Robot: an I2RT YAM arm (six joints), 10 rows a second.
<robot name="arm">
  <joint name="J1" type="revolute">
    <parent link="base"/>
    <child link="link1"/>
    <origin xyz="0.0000 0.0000 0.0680" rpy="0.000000 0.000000 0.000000"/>
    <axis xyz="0 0 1"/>
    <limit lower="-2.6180" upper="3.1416"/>
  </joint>
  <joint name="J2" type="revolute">
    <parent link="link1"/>
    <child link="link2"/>
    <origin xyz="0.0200 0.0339 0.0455" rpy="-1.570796 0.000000 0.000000"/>
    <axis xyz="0 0 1"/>
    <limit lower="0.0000" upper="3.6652"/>
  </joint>
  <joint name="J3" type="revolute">
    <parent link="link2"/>
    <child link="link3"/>
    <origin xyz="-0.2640 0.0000 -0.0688" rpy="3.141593 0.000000 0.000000"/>
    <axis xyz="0 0 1"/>
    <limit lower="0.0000" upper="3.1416"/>
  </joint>
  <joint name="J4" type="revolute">
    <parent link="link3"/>
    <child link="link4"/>
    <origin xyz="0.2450 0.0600 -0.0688" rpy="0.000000 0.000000 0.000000"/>
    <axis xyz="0 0 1"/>
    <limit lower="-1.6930" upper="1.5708"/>
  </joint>
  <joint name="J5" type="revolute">
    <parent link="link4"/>
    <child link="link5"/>
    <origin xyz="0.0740 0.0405 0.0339" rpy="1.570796 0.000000 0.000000"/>
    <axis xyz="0 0 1"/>
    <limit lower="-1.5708" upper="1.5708"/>
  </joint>
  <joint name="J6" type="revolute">
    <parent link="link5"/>
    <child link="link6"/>
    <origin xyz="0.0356 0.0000 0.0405" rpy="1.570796 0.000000 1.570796"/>
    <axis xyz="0 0 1"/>
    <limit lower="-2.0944" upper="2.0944"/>
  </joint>
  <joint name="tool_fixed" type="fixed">
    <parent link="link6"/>
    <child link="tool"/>
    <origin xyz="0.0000 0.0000 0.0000" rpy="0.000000 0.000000 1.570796"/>
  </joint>
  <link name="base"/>
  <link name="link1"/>
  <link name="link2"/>
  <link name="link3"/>
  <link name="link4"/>
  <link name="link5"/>
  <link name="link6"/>
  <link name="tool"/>
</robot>
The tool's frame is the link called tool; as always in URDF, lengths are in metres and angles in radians.
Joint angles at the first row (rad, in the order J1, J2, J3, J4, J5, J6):
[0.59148 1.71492 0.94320 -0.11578 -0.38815 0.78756]
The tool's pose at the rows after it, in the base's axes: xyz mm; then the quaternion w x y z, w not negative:
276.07, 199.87, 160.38, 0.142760, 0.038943, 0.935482, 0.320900
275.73, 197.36, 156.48, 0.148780, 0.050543, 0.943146, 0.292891
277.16, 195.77, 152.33, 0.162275, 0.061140, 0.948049, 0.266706
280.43, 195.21, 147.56, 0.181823, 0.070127, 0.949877, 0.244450
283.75, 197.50, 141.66, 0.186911, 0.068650, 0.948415, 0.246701
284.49, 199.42, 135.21, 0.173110, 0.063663, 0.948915, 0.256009
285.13, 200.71, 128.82, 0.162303, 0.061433, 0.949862, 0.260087
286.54, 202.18, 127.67, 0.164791, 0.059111, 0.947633, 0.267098
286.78, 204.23, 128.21, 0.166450, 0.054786, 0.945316, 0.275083
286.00, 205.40, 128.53, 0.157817, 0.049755, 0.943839, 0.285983
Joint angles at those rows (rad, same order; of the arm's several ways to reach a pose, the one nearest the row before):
[0.59262 1.71724 0.94244 -0.14704 -0.33169 0.78832]
[0.59262 1.72256 0.94205 -0.17223 -0.27600 0.78832]
[0.59263 1.73323 0.94205 -0.17719 -0.21458 0.78832]
[0.59225 1.75041 0.94206 -0.16003 -0.15277 0.78719]
[0.59262 1.77557 0.94205 -0.12379 -0.15049 0.78489]
[0.59262 1.79845 0.94206 -0.11007 -0.18406 0.78412]
[0.59260 1.82022 0.94205 -0.09975 -0.20467 0.78449]
[0.59300 1.82784 0.94204 -0.07838 -0.21306 0.78450]
[0.59643 1.82938 0.94207 -0.06275 -0.22335 0.78412]
[0.59758 1.82936 0.94205 -0.06085 -0.25235 0.78450]

